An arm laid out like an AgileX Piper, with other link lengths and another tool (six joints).
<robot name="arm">
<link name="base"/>
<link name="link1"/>
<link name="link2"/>
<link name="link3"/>
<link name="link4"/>
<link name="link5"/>
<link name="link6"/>
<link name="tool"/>
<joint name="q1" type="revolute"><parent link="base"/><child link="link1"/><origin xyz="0.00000 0.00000 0.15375"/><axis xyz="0 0 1"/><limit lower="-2.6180" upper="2.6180"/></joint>
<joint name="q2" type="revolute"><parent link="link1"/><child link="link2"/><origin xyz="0.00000 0.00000 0.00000"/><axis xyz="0 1 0"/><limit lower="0.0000" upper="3.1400"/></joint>
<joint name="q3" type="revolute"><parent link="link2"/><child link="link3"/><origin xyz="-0.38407 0.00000 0.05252"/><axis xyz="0 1 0"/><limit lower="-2.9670" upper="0.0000"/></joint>
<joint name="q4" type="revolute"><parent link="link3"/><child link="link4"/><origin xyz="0.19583 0.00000 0.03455"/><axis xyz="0.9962 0 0.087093"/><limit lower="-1.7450" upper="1.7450"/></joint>
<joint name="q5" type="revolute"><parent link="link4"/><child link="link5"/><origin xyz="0.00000 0.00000 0.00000"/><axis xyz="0 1 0"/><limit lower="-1.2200" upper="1.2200"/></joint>
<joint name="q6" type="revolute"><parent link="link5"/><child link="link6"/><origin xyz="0.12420 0.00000 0.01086"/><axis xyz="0.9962 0 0.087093"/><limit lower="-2.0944" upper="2.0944"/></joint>
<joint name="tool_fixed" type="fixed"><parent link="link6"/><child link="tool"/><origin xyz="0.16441 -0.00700 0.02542" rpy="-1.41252 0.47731 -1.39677"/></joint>
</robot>
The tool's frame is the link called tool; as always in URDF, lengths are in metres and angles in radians.
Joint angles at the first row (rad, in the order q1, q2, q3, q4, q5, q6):
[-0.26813 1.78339 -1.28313 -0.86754 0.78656 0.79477]
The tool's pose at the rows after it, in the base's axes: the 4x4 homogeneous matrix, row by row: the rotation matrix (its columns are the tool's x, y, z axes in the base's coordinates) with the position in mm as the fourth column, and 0 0 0 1 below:
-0.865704 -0.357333 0.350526 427.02; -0.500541 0.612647 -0.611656 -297.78; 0.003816 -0.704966 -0.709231 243.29; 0 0 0 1
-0.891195 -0.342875 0.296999 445.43; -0.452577 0.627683 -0.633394 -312.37; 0.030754 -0.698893 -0.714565 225.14; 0 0 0 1
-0.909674 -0.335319 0.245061 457.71; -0.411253 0.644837 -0.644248 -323.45; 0.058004 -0.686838 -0.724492 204.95; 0 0 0 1
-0.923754 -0.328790 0.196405 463.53; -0.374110 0.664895 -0.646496 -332.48; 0.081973 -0.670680 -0.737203 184.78; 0 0 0 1
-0.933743 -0.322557 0.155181 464.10; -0.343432 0.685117 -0.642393 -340.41; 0.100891 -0.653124 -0.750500 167.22; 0 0 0 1
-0.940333 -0.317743 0.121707 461.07; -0.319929 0.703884 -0.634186 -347.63; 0.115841 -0.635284 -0.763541 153.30; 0 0 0 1
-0.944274 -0.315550 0.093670 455.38; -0.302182 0.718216 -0.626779 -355.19; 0.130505 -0.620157 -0.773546 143.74; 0 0 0 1
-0.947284 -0.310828 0.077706 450.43; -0.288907 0.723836 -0.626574 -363.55; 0.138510 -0.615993 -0.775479 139.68; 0 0 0 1
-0.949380 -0.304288 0.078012 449.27; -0.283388 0.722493 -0.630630 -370.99; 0.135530 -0.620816 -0.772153 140.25; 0 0 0 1
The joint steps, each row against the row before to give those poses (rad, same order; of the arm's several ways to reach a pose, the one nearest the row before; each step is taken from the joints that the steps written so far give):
[0.00001 0.11780 -0.13025 -0.00126 0.06484 0.02424]
[-0.00036 0.10514 -0.11969 0.00447 0.06746 0.00697]
[-0.00319 0.09089 -0.10289 0.01360 0.05980 -0.00597]
[-0.00787 0.07363 -0.08025 0.01793 0.04840 -0.00945]
[-0.01275 0.05381 -0.05527 0.01883 0.03359 -0.01115]
[-0.01621 0.03619 -0.03467 0.01866 0.02139 -0.01404]
[-0.01839 0.02221 -0.01918 0.01341 0.01371 -0.01577]
[-0.01731 0.01121 -0.00890 0.00108 0.00319 -0.00729]
[-0.01331 0.00385 -0.00794 -0.00390 -0.00593 -0.00379]

